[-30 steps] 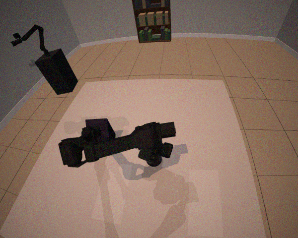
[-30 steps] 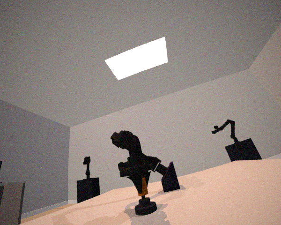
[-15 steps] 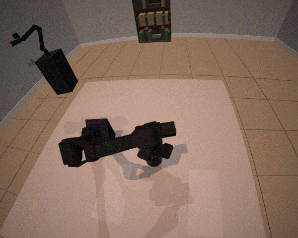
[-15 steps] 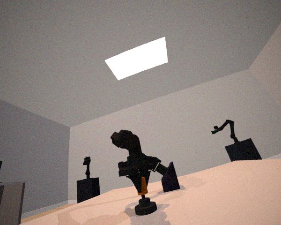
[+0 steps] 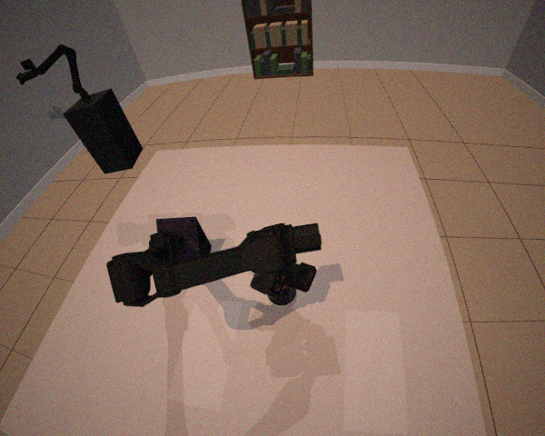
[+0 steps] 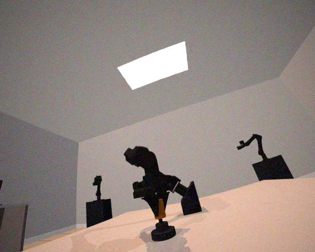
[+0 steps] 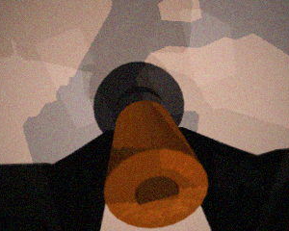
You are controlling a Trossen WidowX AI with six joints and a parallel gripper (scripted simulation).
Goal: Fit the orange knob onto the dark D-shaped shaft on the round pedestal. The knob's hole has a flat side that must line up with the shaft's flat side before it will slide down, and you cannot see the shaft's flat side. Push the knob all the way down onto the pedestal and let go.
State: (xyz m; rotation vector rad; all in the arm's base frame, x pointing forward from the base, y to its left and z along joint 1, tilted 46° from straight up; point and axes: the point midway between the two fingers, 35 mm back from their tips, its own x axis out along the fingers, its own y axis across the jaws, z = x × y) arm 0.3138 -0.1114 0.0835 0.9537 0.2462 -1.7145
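Right now my gripper tip is 2 cm below the orange knob. From my gripper tip the other things lie so: round pedestal (4 cm below).
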